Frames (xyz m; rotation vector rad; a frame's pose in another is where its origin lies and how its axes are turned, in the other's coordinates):
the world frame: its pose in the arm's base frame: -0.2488 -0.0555 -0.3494 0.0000 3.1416 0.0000
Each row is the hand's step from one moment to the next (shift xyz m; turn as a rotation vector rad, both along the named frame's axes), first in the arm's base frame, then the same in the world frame.
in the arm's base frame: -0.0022 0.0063 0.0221 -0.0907 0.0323 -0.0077
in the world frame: 0.0022 0.0063 -0.0221 0.0907 0.0323 0.0077
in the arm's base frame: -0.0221 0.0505 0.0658 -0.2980 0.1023 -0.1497
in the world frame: 0.0221 0.0505 -0.0658 0.2980 0.1023 0.1497
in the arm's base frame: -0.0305 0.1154 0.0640 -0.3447 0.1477 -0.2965
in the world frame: 0.0305 0.1154 -0.0640 0.3447 0.1477 0.2965
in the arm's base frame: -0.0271 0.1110 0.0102 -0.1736 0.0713 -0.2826
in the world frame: 0.0271 0.1110 -0.0102 0.1736 0.0713 0.2826
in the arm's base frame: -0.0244 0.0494 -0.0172 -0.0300 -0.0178 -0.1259
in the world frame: 0.0244 0.0494 0.0172 0.0300 -0.0178 0.1259
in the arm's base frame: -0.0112 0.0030 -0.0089 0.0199 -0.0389 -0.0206
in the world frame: 0.0112 0.0030 0.0089 -0.0199 -0.0389 0.0206
